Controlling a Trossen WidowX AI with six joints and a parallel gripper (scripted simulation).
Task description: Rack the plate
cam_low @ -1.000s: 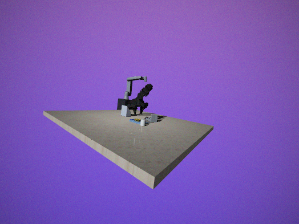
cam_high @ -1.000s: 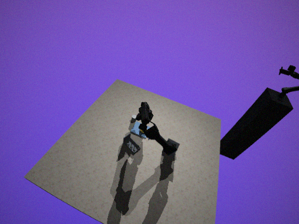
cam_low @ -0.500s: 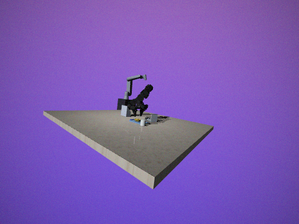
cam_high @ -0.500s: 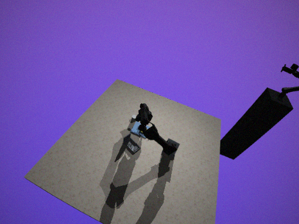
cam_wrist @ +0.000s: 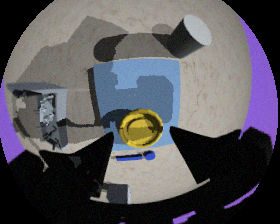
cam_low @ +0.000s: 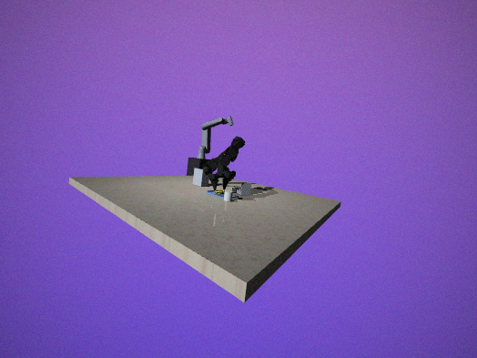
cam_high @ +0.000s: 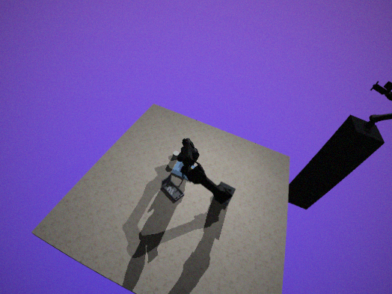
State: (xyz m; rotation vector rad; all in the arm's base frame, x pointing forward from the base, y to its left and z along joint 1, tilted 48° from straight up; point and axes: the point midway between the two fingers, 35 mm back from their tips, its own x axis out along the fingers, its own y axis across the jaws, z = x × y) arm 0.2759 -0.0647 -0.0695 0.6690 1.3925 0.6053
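Now: gripper tip 1 cm above the yellow plate. The rest, counted from my gripper tip: cup (13 cm ahead, 7 cm to the right); blue spoon (7 cm behind, 1 cm to the left, 2 cm below); light blue mat (3 cm ahead, 2 cm below).
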